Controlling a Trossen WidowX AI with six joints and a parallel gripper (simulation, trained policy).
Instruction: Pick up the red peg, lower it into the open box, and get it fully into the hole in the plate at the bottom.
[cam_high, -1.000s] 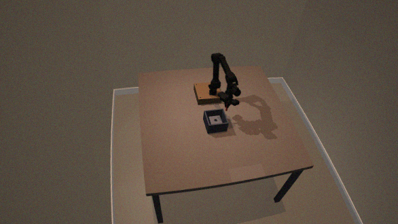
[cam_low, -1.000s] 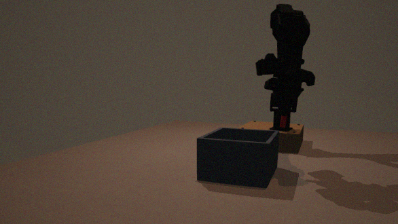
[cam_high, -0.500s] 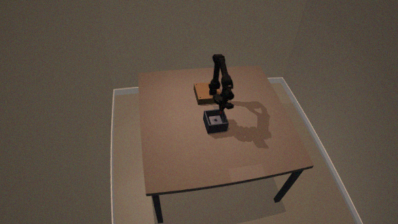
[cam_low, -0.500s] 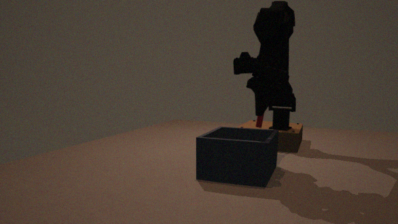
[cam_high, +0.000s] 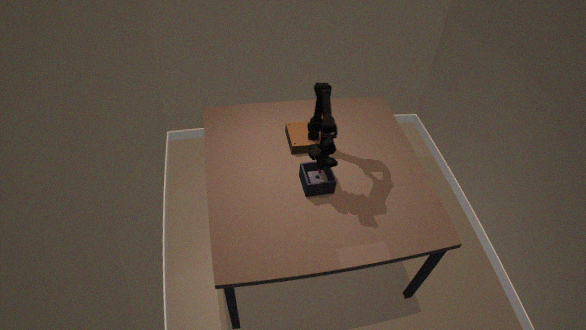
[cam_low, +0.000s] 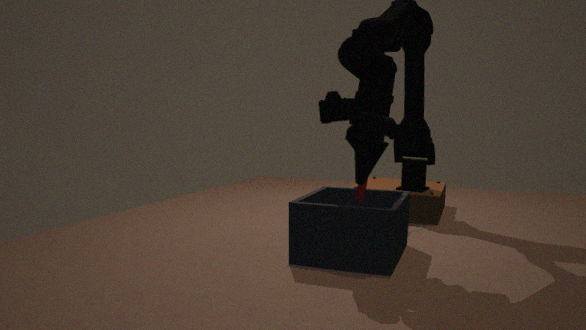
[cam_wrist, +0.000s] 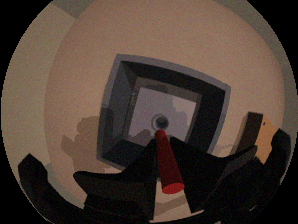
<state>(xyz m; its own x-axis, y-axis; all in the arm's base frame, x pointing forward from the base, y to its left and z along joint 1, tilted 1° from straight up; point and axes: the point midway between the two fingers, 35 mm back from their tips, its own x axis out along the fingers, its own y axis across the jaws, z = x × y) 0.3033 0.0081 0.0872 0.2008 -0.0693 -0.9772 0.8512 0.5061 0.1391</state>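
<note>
My gripper tip is 1 cm past the red peg, 1 cm to the right of it and 1 cm below it. Round my gripper tip: dark blue box: 1 cm ahead, 9 cm below.
</note>
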